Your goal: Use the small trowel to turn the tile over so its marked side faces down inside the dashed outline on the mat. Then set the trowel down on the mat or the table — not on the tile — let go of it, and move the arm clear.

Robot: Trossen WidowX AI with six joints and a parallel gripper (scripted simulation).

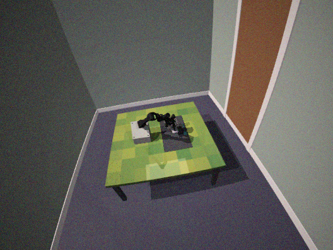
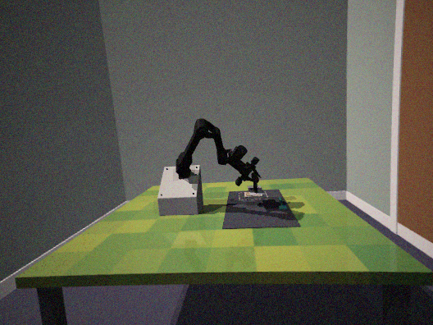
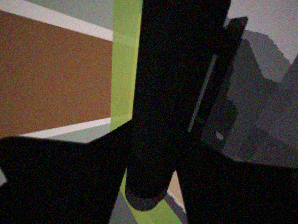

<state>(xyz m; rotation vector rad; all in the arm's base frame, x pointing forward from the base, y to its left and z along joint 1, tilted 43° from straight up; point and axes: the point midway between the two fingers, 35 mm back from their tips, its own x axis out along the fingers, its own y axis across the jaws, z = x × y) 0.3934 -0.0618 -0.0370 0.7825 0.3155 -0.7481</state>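
The dark mat lies 2 cm behind my gripper tip and 16 cm below it. The rest, counted from my gripper tip: cream tile 2 cm behind, 21 cm to the left, 14 cm below; then teal trowel 11 cm ahead, 3 cm to the right, 14 cm below.
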